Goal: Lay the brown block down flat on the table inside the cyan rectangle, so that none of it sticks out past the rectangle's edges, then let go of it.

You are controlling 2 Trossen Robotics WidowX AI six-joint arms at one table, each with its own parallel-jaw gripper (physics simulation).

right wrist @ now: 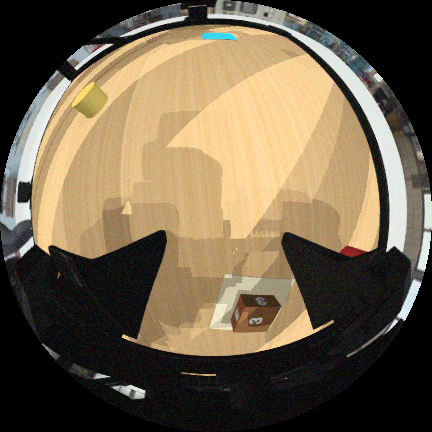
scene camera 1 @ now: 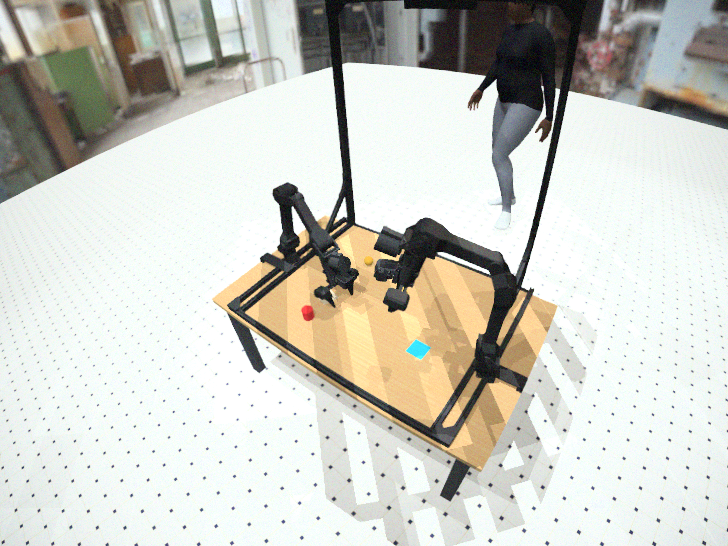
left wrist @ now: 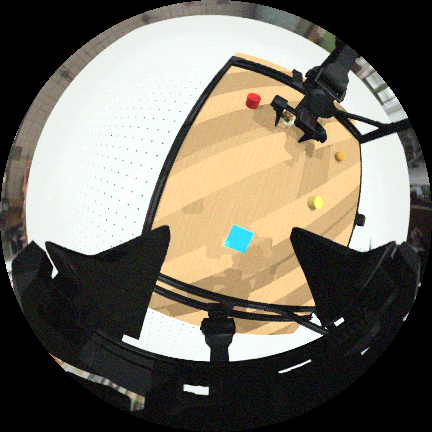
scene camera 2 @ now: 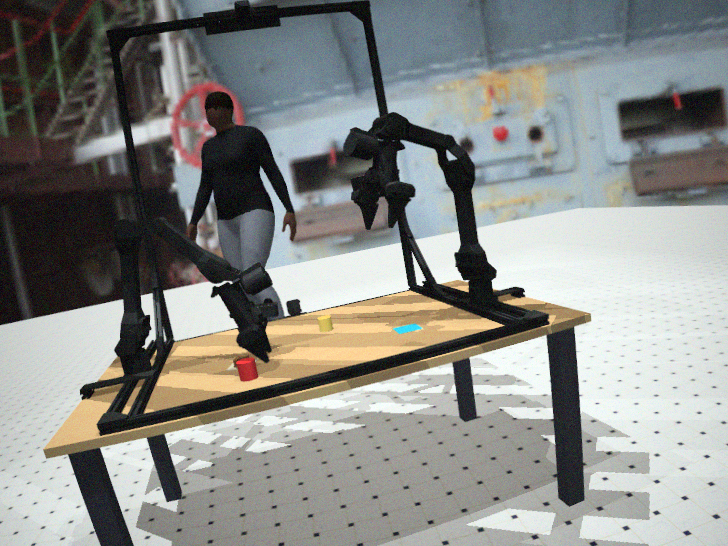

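Pixels of known places: left gripper, between the fingertips: (left wrist: 233, 232) (scene camera 2: 378, 228); right gripper, between the fingertips: (right wrist: 226, 237) (scene camera 1: 343, 301) (left wrist: 286, 133) (scene camera 2: 269, 356); left arm's base, origin of its link: (scene camera 1: 486, 370) (left wrist: 217, 309) (scene camera 2: 482, 300); right arm's base, origin of its link: (scene camera 1: 291, 259) (left wrist: 306, 87) (scene camera 2: 137, 372).
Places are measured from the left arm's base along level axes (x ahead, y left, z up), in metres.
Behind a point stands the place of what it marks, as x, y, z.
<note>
The brown block (left wrist: 287, 117) {0.622, -0.215, 0.000} (right wrist: 256, 314) {0.629, -0.216, 0.000}, with white numerals on its faces, rests on a pale square (right wrist: 222, 304) {0.619, -0.239, -0.018} on the table, low in the right wrist view. The right gripper hides it in scene camera 1. The cyan rectangle (scene camera 1: 418, 349) {0.237, -0.051, -0.018} (scene camera 2: 407, 329) {0.244, -0.043, -0.018} (left wrist: 239, 239) {0.236, -0.054, -0.018} (right wrist: 218, 36) {0.250, -0.057, -0.018} lies flat with no block on it. My right gripper (scene camera 1: 342, 298) {0.566, -0.210, -0.018} (left wrist: 286, 133) {0.566, -0.210, -0.018} (right wrist: 226, 237) {0.566, -0.210, -0.018} is open and empty, low above the table near the block; the block shows between its fingers, toward the right one in the picture. My left gripper (scene camera 2: 380, 227) {0.312, 0.000, 0.256} (left wrist: 233, 232) {0.312, 0.000, 0.256} is open and empty, high above the table.
A red cylinder (scene camera 1: 307, 313) {0.657, -0.082, 0.020} (scene camera 2: 247, 369) {0.673, -0.078, 0.008} (left wrist: 253, 101) {0.645, -0.095, 0.020} (right wrist: 353, 251) {0.645, -0.098, -0.001} stands close to the right gripper. A yellow cylinder (scene camera 2: 325, 323) {0.356, -0.270, 0.005} (left wrist: 315, 202) {0.345, -0.275, 0.020} (right wrist: 90, 100) {0.366, -0.280, 0.006} stands near the far edge, and an orange ball (scene camera 1: 368, 260) {0.529, -0.435, 0.013} (left wrist: 339, 156) {0.526, -0.436, 0.012} lies beyond the right gripper. Black rails border the table.
</note>
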